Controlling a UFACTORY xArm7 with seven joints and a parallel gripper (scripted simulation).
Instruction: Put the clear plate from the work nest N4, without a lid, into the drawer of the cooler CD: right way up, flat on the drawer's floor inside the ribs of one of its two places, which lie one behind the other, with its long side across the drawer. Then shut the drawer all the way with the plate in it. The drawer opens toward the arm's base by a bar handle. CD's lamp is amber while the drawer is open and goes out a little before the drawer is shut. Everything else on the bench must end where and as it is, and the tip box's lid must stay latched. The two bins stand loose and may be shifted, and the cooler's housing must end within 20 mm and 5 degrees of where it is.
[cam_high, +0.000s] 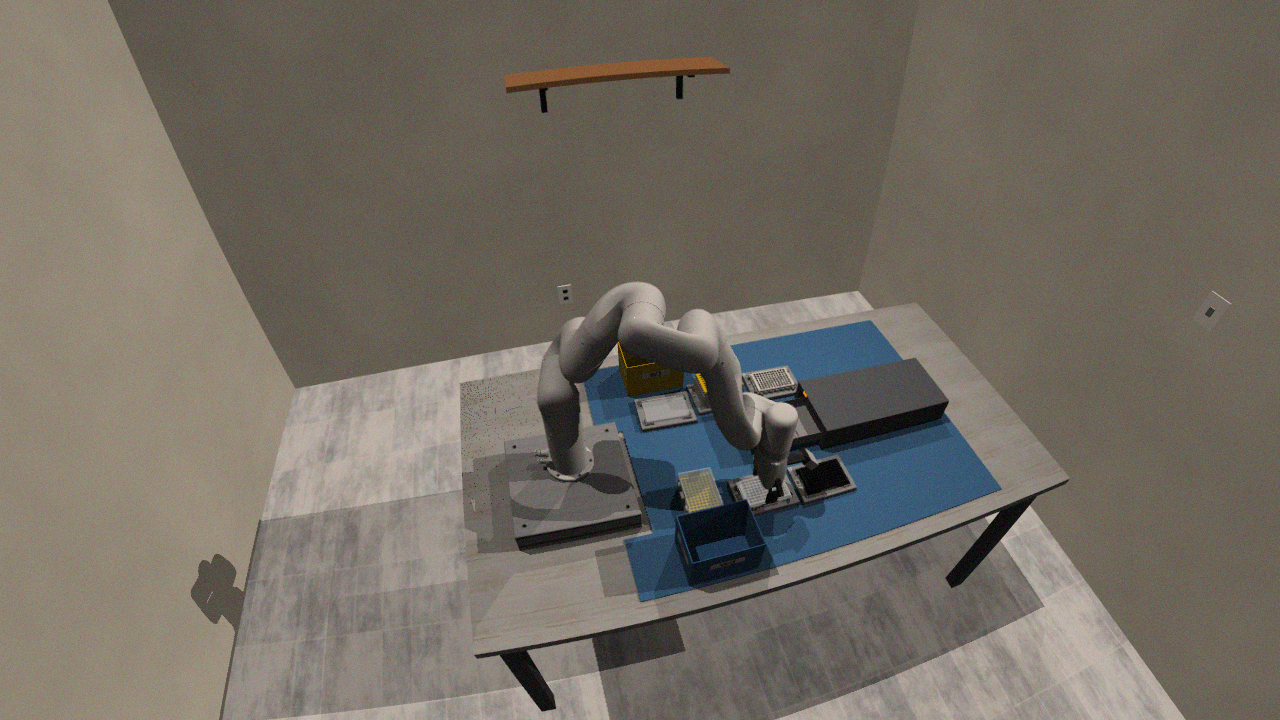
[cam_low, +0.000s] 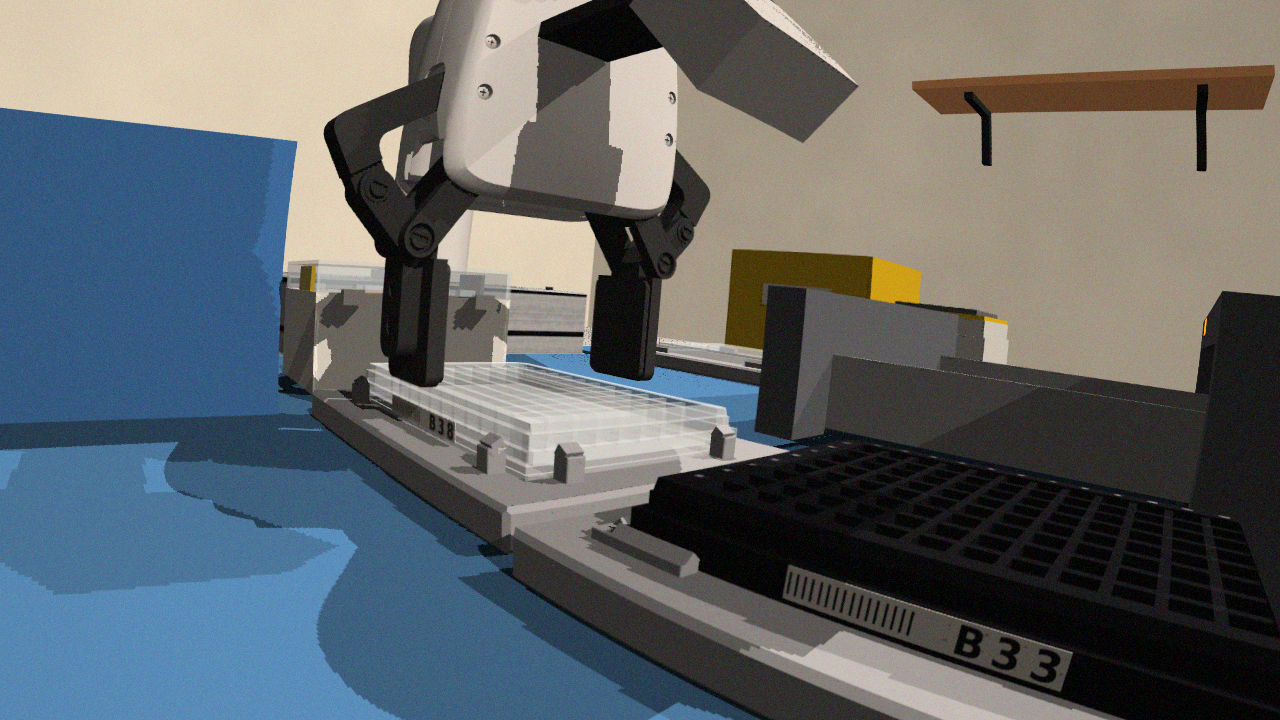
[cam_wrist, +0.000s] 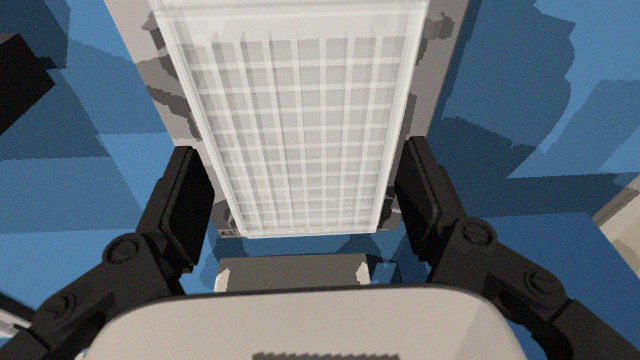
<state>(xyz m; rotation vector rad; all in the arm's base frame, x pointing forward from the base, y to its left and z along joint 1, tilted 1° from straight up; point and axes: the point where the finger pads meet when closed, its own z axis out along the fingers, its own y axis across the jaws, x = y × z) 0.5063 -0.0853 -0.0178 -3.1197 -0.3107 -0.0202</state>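
My gripper is now 2 cm above the clear plate. Round my hand: grey work nest (3 cm below); then black plate b33 (17 cm ahead, 3 cm to the left, 2 cm below); then tip box (17 cm behind, 2 cm to the right).
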